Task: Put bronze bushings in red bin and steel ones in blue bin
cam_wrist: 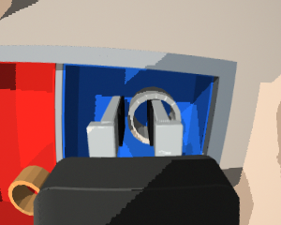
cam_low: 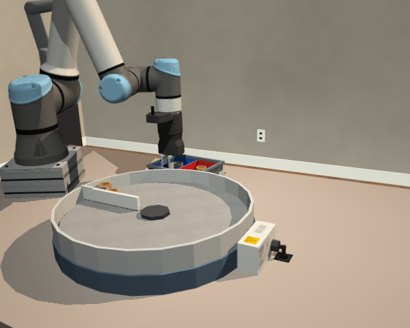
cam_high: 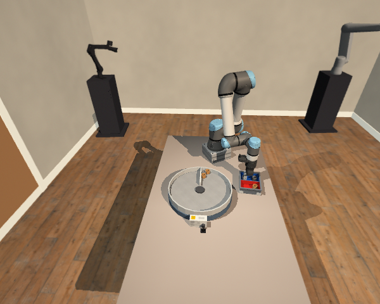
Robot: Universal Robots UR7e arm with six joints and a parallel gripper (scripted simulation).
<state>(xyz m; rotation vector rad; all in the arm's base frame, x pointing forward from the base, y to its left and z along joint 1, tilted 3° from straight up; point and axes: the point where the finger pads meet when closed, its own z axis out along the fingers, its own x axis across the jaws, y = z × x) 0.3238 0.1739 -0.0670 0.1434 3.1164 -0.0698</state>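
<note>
Now: the bin 50 mm ahead of my hand and 20 mm to the left of it. The rest, counted from my hand: round turntable (140 mm ahead, 340 mm to the right, 20 mm above).
</note>
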